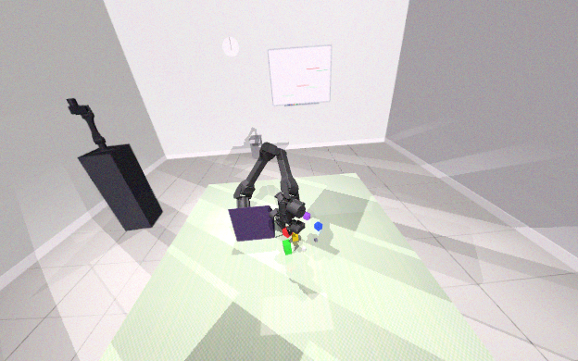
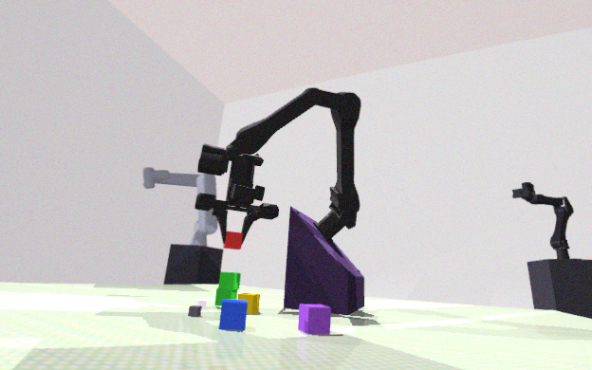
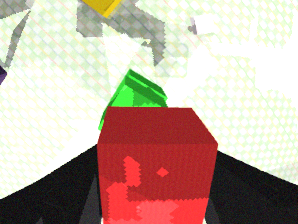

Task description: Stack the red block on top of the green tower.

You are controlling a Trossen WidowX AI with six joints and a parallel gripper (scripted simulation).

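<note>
Right now the yellow block is 110 mm below my gripper tip, 80 mm to the left of it and 40 mm ahead of it. Also, from my gripper tip: purple block: 230 mm to the left, 140 mm ahead, 110 mm below; blue block: 190 mm ahead, 130 mm to the left, 110 mm below; red block: 10 mm above.
</note>
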